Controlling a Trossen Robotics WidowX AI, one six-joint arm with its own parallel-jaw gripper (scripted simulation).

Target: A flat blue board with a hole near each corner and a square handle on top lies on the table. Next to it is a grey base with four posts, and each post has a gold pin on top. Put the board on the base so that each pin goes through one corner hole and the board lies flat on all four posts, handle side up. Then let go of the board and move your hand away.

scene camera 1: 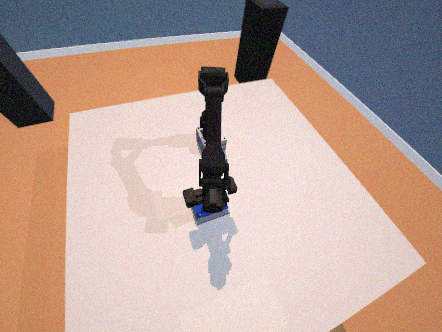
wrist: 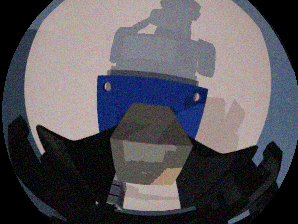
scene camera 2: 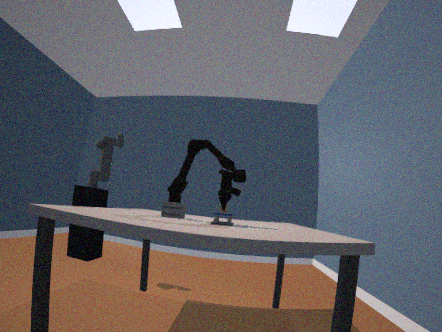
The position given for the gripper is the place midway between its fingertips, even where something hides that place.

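A blue board is being carried by the gripper (wrist: 149, 129).
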